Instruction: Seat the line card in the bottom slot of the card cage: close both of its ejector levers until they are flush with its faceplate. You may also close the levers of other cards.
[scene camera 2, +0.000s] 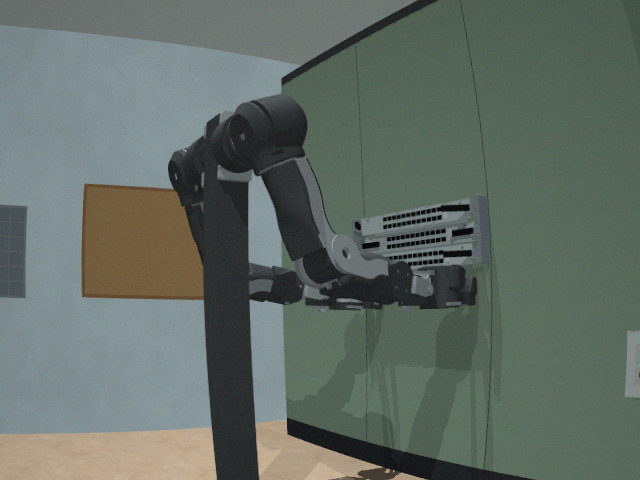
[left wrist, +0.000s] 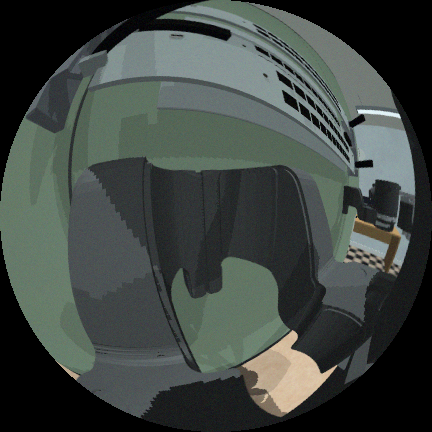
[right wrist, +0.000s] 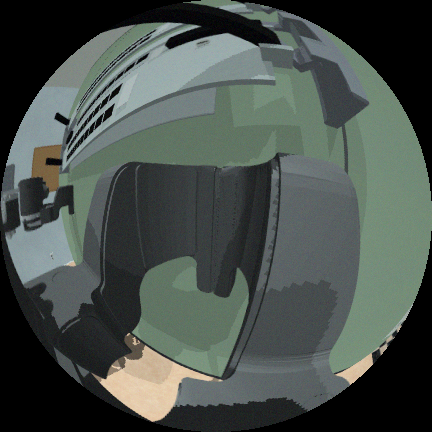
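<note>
The card cage hangs on the green wall and holds three grey line cards. The bottom card is seen from below in the left wrist view and in the right wrist view. A black lever lies along the faceplate at one end, and another black lever at the other end. Whether they are flush I cannot tell. My right gripper is shut and empty, just below the cage's right end. My left gripper is shut and empty below the other end, mostly hidden in the scene view.
The green wall panel stands right in front of both grippers. Two short black levers stick out at the cage's far end. The dark pedestal stands at the left, with a brown board on the blue wall behind.
</note>
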